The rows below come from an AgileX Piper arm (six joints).
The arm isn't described. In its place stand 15 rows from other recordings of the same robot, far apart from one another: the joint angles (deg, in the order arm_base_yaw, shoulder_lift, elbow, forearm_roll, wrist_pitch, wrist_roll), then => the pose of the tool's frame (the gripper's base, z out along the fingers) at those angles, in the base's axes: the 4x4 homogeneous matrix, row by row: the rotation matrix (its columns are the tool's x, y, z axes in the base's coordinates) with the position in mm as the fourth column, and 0 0 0 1 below.
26.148 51.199 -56.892 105.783 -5.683 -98.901 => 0.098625 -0.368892 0.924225 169.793; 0.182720 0.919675 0.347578 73.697; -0.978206 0.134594 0.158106 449.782; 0 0 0 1
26.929 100.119 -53.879 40.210 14.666 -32.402 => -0.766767 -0.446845 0.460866 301.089; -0.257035 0.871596 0.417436 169.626; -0.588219 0.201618 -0.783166 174.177; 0 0 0 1
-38.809 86.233 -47.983 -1.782 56.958 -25.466 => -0.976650 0.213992 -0.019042 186.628; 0.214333 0.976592 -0.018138 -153.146; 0.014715 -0.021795 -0.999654 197.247; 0 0 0 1
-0.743 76.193 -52.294 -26.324 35.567 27.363 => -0.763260 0.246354 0.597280 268.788; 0.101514 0.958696 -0.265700 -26.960; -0.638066 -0.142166 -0.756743 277.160; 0 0 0 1
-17.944 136.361 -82.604 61.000 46.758 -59.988 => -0.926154 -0.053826 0.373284 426.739; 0.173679 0.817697 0.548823 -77.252; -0.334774 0.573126 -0.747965 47.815; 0 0 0 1
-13.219 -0.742 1.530 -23.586 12.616 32.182 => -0.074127 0.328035 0.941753 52.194; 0.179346 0.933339 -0.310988 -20.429; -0.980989 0.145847 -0.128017 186.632; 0 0 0 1
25.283 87.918 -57.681 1.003 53.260 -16.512 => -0.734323 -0.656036 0.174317 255.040; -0.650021 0.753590 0.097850 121.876; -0.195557 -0.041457 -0.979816 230.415; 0 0 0 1
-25.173 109.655 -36.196 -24.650 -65.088 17.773 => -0.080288 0.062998 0.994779 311.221; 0.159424 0.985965 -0.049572 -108.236; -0.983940 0.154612 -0.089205 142.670; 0 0 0 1
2.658 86.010 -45.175 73.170 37.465 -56.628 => -0.820575 -0.252476 0.512751 281.427; 0.138207 0.782860 0.606654 66.104; -0.554577 0.568671 -0.607501 223.129; 0 0 0 1
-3.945 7.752 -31.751 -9.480 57.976 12.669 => -0.448525 0.252014 0.857505 12.241; 0.162354 0.966435 -0.199107 -13.582; -0.878901 0.049915 -0.474386 296.963; 0 0 0 1
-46.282 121.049 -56.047 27.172 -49.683 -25.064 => -0.268205 0.886148 0.377899 257.708; 0.122430 0.420444 -0.899020 -315.355; -0.955550 -0.194856 -0.221257 118.712; 0 0 0 1
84.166 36.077 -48.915 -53.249 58.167 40.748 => -0.108581 -0.659226 0.744064 70.400; -0.370187 0.721469 0.585187 79.578; -0.922590 -0.211903 -0.322375 388.897; 0 0 0 1
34.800 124.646 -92.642 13.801 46.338 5.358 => -0.912896 -0.381707 0.144638 362.728; -0.324355 0.893458 0.310687 271.227; -0.247819 0.236711 -0.939443 153.602; 0 0 0 1
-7.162 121.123 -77.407 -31.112 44.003 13.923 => -0.989418 0.024857 0.142949 398.393; -0.031637 0.924551 -0.379743 -82.982; -0.141603 -0.380247 -0.913981 121.926; 0 0 0 1
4.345 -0.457 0.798 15.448 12.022 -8.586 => -0.134640 -0.115982 0.984083 55.088; 0.103800 0.986011 0.130411 9.249; -0.985443 0.119706 -0.120717 190.641; 0 0 0 1
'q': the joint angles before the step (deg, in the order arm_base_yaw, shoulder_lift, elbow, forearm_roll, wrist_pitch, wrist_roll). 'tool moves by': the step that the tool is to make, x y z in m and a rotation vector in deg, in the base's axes. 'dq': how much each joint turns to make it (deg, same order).
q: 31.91 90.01 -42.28 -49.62 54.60 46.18
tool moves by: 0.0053 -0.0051 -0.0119 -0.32 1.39 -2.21
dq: -1.78 2.70 0.00 -0.12 -0.87 1.27
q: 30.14 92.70 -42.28 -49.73 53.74 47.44
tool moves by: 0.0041 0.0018 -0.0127 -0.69 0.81 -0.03
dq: -0.06 2.99 -0.01 -1.32 -1.14 1.95
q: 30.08 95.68 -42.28 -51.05 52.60 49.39
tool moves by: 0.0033 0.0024 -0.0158 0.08 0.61 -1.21
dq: 0.00 3.49 0.01 -0.93 -1.50 3.39
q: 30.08 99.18 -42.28 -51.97 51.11 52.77
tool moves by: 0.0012 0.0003 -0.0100 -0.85 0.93 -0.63
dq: 0.00 2.29 0.00 -0.63 -0.18 1.54
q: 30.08 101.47 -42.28 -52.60 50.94 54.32
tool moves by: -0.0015 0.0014 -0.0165 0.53 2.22 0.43
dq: 0.00 2.88 0.73 0.00 -2.41 0.81
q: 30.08 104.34 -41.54 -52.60 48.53 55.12
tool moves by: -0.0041 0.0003 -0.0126 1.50 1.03 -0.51
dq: -0.01 1.71 1.26 0.01 -2.75 1.98
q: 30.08 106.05 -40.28 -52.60 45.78 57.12
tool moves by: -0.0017 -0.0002 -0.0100 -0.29 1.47 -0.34
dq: 0.00 2.00 0.29 0.01 -0.74 0.75
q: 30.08 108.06 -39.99 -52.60 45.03 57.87
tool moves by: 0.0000 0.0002 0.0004 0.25 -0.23 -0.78
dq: -0.01 -0.06 -0.11 0.45 0.11 0.40
